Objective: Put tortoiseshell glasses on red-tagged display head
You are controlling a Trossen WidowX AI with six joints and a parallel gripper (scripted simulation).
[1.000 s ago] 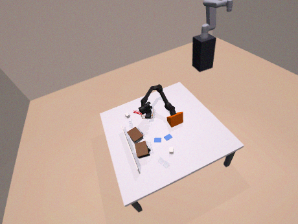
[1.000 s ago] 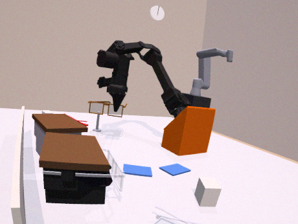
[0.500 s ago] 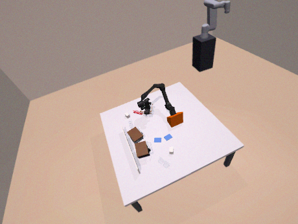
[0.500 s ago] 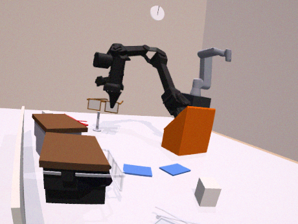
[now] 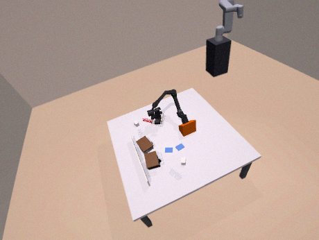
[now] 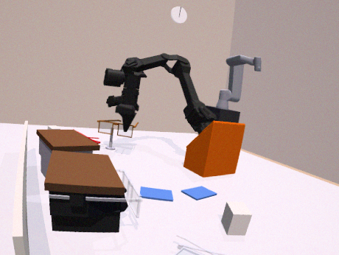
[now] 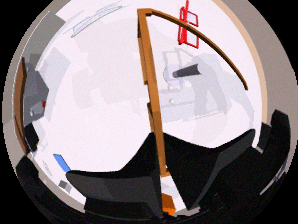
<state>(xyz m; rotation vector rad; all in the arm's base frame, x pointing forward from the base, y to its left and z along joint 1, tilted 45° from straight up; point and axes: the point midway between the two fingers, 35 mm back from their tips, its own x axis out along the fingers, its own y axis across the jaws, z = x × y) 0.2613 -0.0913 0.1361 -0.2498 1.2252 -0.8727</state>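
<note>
My gripper tip is 80 mm to the left of the silver stand, 60 mm above it and 30 mm short of it. Round my gripper tip: white rail 350 mm ahead, 340 mm to the left, 30 mm below; then head 440 mm to the left, 200 mm ahead, 30 mm below.
</note>
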